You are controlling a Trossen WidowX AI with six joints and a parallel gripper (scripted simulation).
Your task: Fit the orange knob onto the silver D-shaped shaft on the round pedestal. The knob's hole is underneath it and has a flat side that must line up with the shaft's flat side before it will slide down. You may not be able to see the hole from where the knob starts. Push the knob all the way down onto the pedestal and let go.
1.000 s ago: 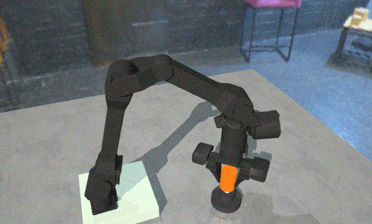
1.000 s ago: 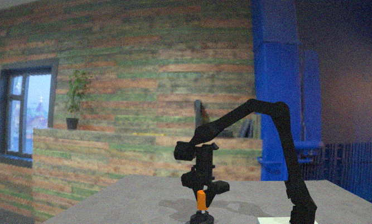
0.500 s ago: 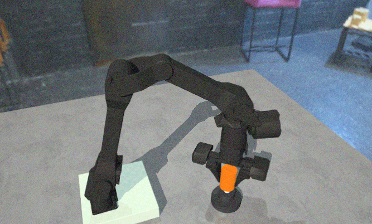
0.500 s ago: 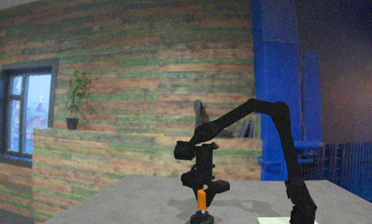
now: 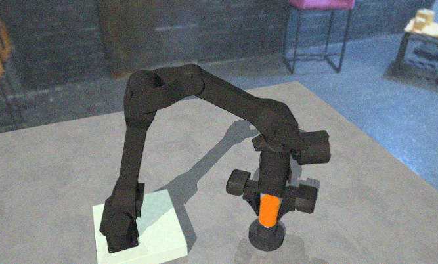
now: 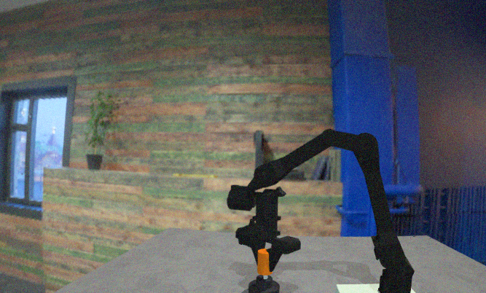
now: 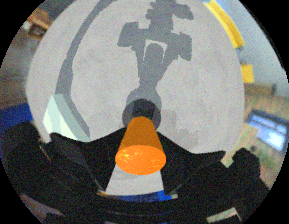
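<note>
Now: gripper tip 40 mm above the round black pedestal. The rest, counted from my gripper tip: orange knob: 30 mm above.
</note>
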